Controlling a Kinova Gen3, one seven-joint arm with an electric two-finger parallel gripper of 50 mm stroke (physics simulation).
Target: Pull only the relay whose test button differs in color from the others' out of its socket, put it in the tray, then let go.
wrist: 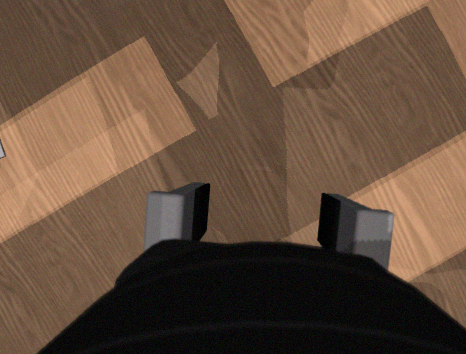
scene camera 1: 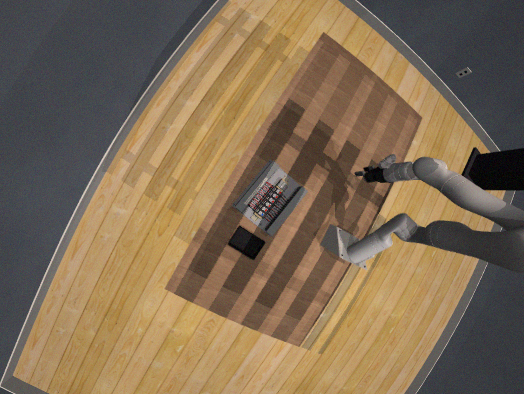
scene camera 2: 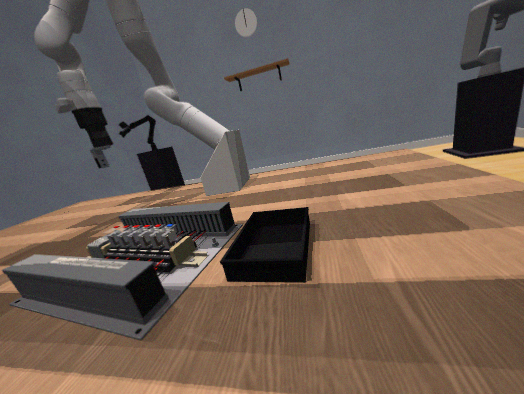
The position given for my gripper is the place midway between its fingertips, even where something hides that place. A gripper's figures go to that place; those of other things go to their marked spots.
My gripper [scene camera 2: 104, 167] is 0.89 m from the lens. A grey panel [scene camera 2: 175, 282]: 0.36 m from the lens.
